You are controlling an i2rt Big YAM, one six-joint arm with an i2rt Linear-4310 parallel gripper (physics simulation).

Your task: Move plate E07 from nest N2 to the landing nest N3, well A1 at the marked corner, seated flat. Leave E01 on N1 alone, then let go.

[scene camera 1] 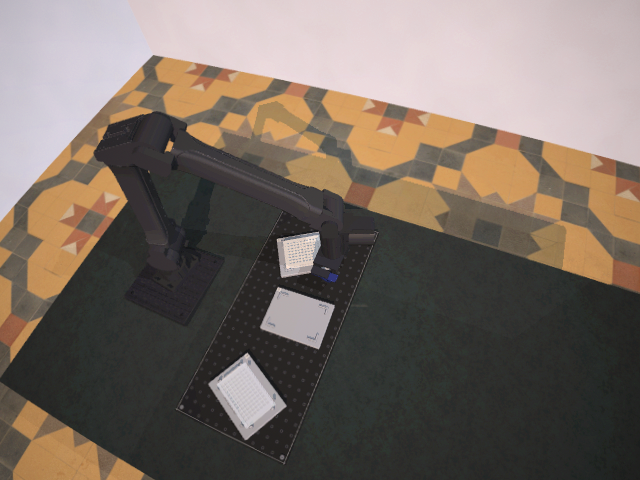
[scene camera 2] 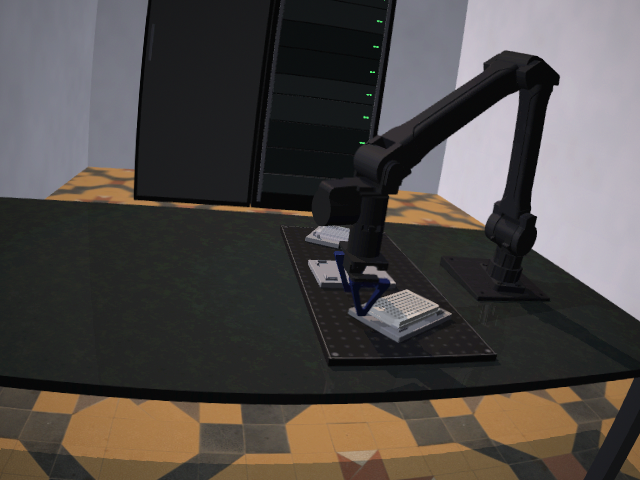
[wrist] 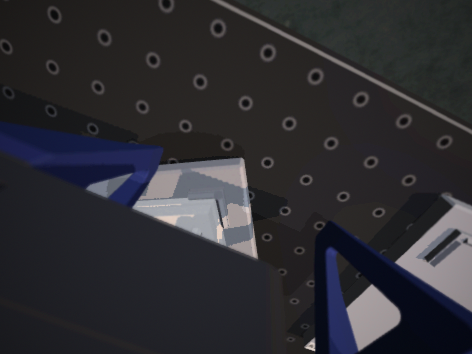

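A white plate with a grid of wells (scene camera 1: 299,253) (scene camera 2: 405,305) (wrist: 197,212) sits on a light nest (scene camera 1: 281,263) (scene camera 2: 377,324) (wrist: 237,180). A bare nest (scene camera 1: 297,317) (scene camera 2: 321,276) (wrist: 445,270) with corner brackets lies in the middle. Another plate (scene camera 1: 245,395) (scene camera 2: 333,233) sits on the nest at the other end (scene camera 1: 279,407) (scene camera 2: 312,239). I cannot read E07, E01 or the nest names. My gripper (scene camera 1: 325,275) (scene camera 2: 354,301) (wrist: 244,195) is open and empty, above the board beside the first plate, on its middle-nest side. The palm hides much of that plate in the wrist view.
All three nests stand on a black perforated board (scene camera 1: 305,372) (scene camera 2: 336,335) (wrist: 300,100) on a dark table (scene camera 1: 465,361) (scene camera 2: 155,289). The arm's base plate (scene camera 1: 191,304) (scene camera 2: 465,268) is beside the board. A dark cabinet (scene camera 2: 201,103) stands beyond the table.
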